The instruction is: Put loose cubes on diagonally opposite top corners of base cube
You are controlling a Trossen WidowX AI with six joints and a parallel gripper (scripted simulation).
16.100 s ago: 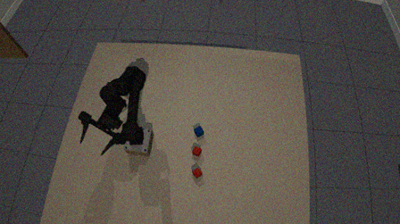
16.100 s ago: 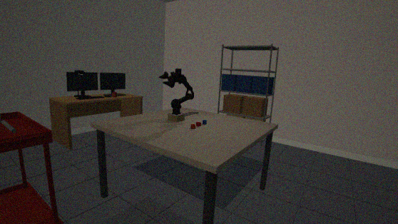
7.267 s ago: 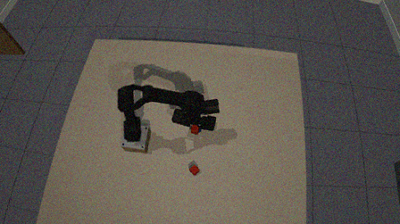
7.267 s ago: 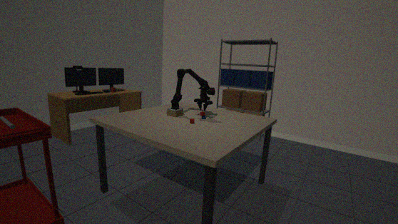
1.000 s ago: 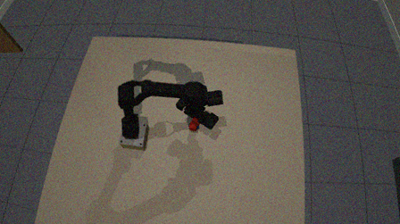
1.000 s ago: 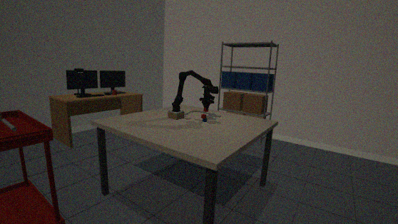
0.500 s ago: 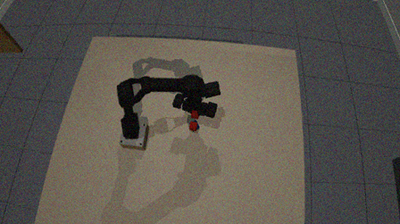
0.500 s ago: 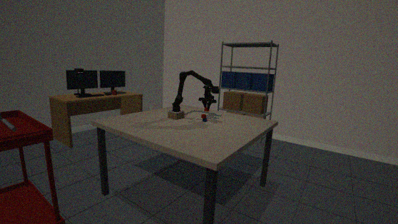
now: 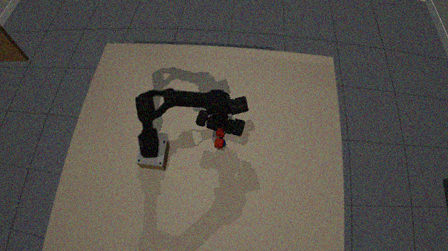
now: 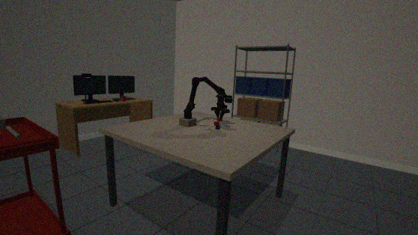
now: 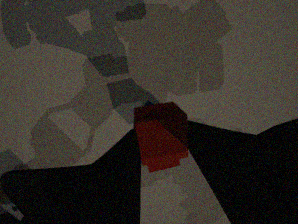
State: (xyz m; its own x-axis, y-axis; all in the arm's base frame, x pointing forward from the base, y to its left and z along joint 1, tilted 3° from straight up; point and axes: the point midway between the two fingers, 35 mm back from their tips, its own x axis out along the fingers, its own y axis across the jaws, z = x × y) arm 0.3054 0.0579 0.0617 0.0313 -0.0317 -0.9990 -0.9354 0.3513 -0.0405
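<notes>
The blue base cube lies 70 mm below my gripper tip, 20 mm to the right of it and 10 mm behind it.
</notes>
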